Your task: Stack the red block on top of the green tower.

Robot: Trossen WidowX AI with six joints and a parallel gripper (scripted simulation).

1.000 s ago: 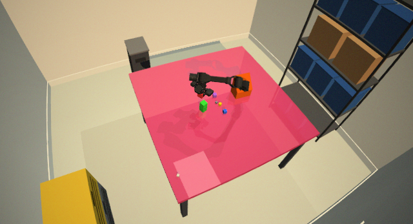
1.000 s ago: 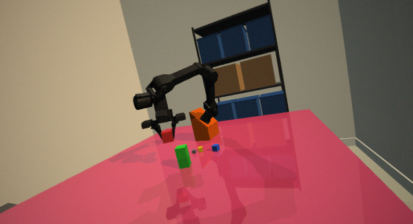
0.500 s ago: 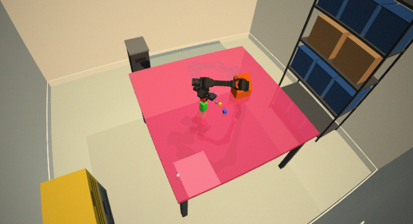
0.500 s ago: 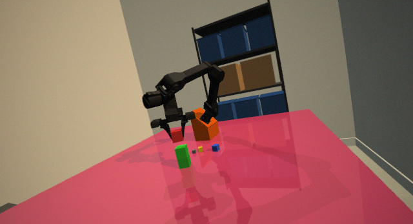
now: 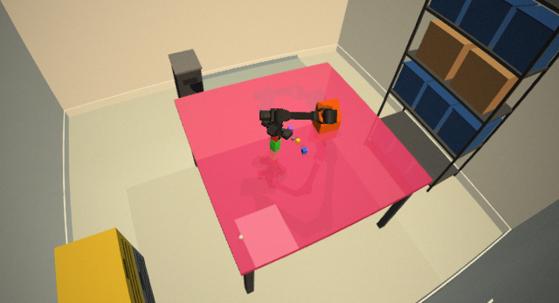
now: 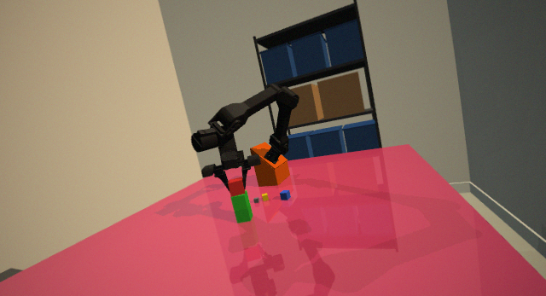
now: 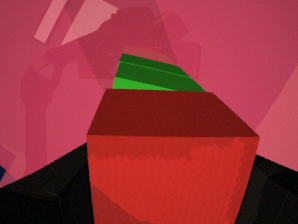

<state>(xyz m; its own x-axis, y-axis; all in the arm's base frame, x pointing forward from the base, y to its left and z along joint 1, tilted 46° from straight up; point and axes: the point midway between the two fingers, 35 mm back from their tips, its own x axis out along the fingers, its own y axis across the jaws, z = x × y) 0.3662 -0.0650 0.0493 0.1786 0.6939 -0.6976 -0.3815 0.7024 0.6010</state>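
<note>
Now: gripper tip 10 mm below the red block. Round my gripper tip: yellow block (160 mm behind, 90 mm below, 30 mm to the left); then blue block (140 mm behind, 110 mm to the left, 90 mm below); then grey block (140 mm behind, 90 mm below, 10 mm to the right).
</note>
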